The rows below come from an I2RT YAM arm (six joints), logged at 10 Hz.
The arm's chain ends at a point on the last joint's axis. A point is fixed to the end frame.
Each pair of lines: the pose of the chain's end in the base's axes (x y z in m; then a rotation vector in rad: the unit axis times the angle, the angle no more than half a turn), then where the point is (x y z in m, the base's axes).
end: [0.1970 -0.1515 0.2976 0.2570 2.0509 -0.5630]
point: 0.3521 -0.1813 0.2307
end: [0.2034 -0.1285 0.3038 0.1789 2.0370 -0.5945]
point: 0.3594 -0.1554 0.2377
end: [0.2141 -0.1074 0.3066 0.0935 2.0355 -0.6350]
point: 0.3697 -0.1320 0.2387
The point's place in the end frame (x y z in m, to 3 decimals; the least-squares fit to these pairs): -0.022 0.055 0.161
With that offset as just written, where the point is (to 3 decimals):
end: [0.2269 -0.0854 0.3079 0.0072 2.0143 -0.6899]
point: 0.383 -0.109 0.241
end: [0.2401 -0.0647 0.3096 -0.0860 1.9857 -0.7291]
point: 0.397 -0.085 0.243
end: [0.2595 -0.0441 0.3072 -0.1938 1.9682 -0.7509]
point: 0.416 -0.059 0.239
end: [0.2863 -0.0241 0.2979 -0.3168 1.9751 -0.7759]
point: 0.440 -0.034 0.223
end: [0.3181 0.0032 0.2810 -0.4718 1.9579 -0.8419]
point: 0.469 -0.004 0.200
